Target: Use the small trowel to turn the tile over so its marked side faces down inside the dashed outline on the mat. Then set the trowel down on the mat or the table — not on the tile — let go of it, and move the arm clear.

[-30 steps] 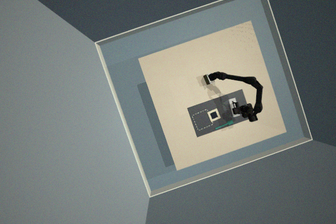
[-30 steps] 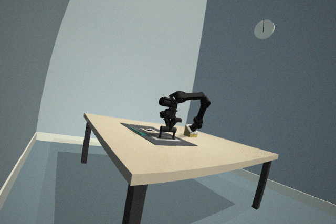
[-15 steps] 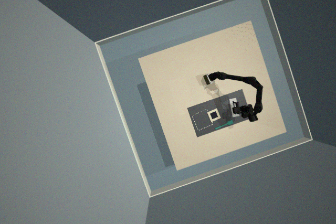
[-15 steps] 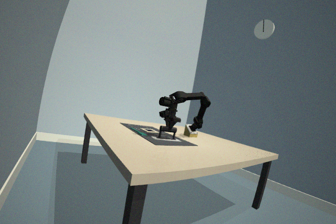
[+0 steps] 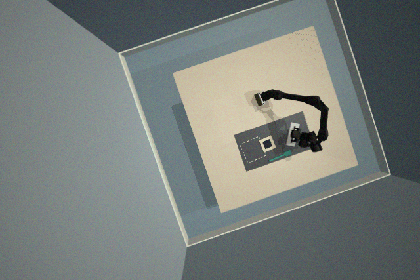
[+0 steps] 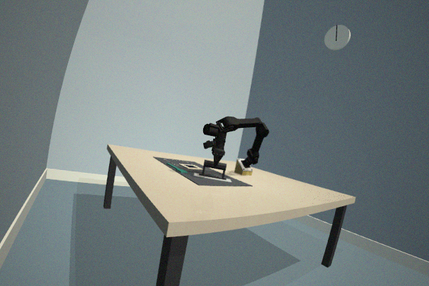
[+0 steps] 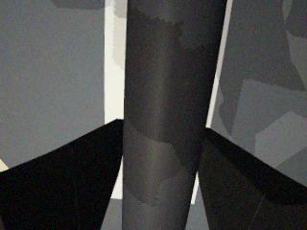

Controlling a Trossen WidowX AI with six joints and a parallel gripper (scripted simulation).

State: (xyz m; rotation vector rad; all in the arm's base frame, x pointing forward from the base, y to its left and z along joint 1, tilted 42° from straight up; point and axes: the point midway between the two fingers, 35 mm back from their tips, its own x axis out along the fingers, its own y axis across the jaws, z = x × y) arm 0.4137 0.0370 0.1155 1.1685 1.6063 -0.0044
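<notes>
My gripper tip is 3 cm above the small trowel, 2 cm short of it and 1 cm to the left of it. From my gripper tip the other things lie so: dark mat: 17 cm to the right, 8 cm below, 2 cm behind; then tile: 24 cm to the right, 6 cm below, 4 cm behind; then thin teal tool: 17 cm to the right, 12 cm ahead, 6 cm below.
</notes>
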